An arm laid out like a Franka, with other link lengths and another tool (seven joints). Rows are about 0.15 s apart.
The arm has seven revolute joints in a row. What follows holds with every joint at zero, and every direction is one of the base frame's. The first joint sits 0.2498 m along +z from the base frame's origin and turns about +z. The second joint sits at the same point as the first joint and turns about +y. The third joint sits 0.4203 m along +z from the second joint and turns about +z. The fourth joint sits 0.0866 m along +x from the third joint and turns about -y. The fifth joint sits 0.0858 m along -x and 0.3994 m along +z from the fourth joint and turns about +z. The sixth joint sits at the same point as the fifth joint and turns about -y. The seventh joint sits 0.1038 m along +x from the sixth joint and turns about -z. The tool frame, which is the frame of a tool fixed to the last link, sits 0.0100 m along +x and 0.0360 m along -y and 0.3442 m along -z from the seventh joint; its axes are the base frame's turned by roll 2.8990, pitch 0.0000 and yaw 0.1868 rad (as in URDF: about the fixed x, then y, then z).
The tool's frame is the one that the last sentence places.
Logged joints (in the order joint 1, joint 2, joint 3, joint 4, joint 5, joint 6, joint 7), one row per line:
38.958, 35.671, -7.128, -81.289, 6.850, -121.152, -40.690
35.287, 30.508, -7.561, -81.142, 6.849, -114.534, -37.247
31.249, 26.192, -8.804, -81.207, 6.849, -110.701, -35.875
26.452, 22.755, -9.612, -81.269, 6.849, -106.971, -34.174
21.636, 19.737, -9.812, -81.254, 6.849, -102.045, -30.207
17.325, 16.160, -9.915, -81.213, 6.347, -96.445, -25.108
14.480, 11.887, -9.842, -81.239, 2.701, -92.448, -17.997
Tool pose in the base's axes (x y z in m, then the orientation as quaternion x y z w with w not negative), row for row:
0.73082, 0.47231, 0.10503, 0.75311, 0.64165, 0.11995, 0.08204
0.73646, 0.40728, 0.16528, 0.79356, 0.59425, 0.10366, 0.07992
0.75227, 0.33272, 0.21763, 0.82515, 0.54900, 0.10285, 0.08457
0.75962, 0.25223, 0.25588, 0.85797, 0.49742, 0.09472, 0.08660
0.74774, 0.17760, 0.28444, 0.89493, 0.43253, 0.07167, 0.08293
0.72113, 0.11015, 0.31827, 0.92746, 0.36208, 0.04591, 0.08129
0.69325, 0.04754, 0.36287, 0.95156, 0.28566, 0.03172, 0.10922
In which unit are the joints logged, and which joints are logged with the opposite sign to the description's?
The joints are logged in degrees. Opposite sign: joint 6.
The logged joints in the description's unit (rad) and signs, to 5 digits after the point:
0.67995, 0.62258, -0.12441, -1.41876, 0.11956, 2.11450, -0.71017
0.61587, 0.53247, -0.13196, -1.41620, 0.11954, 1.99900, -0.65008
0.54540, 0.45714, -0.15366, -1.41733, 0.11954, 1.93210, -0.62614
0.46167, 0.39715, -0.16776, -1.41841, 0.11954, 1.86700, -0.59645
0.37762, 0.34448, -0.17125, -1.41815, 0.11954, 1.78102, -0.52721
0.30238, 0.28205, -0.17305, -1.41743, 0.11078, 1.68328, -0.43822
0.25272, 0.20747, -0.17178, -1.41789, 0.04714, 1.61352, -0.31411

